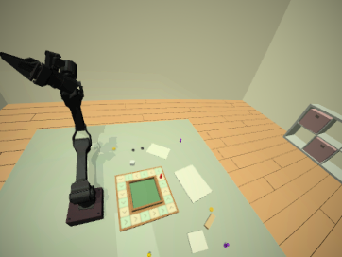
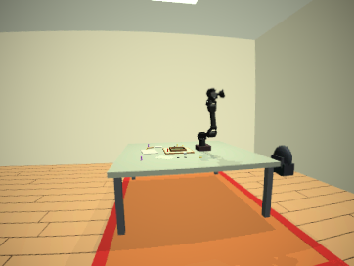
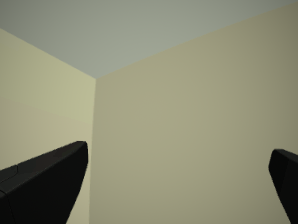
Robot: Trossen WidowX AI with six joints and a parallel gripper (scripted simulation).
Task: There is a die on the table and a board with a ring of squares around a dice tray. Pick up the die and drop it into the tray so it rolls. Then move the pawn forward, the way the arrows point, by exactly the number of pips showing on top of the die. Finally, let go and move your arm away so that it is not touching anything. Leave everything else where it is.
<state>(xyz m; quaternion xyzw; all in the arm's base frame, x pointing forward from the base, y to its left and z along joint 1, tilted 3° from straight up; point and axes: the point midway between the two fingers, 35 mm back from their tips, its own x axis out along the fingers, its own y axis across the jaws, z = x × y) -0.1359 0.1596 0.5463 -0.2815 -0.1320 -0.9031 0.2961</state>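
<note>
My gripper tip is 60 cm above the white die, 35 cm short of it and 6 cm to the right of it. From my gripper tip the other things lie so: red pawn: 59 cm below, 51 cm ahead, 7 cm to the right; white sheet: 70 cm ahead, 61 cm below, 13 cm to the right; green dice tray: 61 cm below, 40 cm ahead, 15 cm to the right.
</note>
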